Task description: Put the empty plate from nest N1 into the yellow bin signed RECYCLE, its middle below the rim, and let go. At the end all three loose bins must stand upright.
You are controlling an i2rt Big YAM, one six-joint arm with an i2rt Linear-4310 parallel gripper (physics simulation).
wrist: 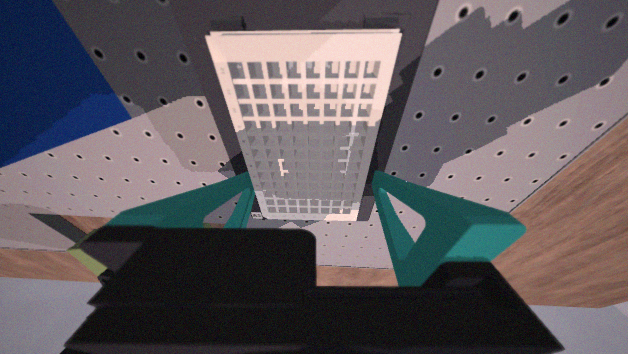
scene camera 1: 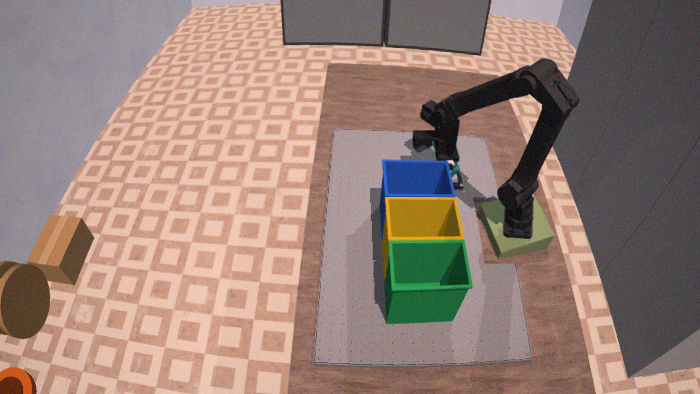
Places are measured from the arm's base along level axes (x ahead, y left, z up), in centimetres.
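Where they show: gripper, between the fingertips: (wrist: 314,177); arm's base, origin of its link: (scene camera 1: 518,221).
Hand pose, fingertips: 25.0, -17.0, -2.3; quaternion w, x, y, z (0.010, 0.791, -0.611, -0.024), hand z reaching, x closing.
Each offset is from my fingertips to the centre of the thing, as dx, dy, dz. "pt": to the spot under its first point. Level surfaces: height alone.
The empty white plate {+2.2, +1.0, +0.6} (wrist: 310,47), a grid of wells, lies in the dark nest {pt +4.8, -3.7, -0.2} (wrist: 387,132) in the wrist view. My gripper (wrist: 314,177) (scene camera 1: 450,162) is open, with its teal fingers on either side of the plate's long edges, near the end marked A1. The exact height of the fingertips over the plate is hard to tell. In the scene view the blue bin and the arm hide most of the nest. The yellow bin {+4.0, +34.8, +7.6} (scene camera 1: 425,217) stands upright between the blue bin {+7.3, +21.9, +7.6} (scene camera 1: 417,177) and the green bin {+0.7, +47.6, +7.6} (scene camera 1: 427,306), both upright. No RECYCLE sign shows.
The three bins stand in a close row on the grey perforated board {dz -1.3} (scene camera 1: 350,320). The blue bin (wrist: 45,85) is at the left of the wrist view. The arm's base stands on a green block (scene camera 1: 527,246) to the right of the bins. A tall dark cabinet (scene camera 1: 630,165) stands beyond it.
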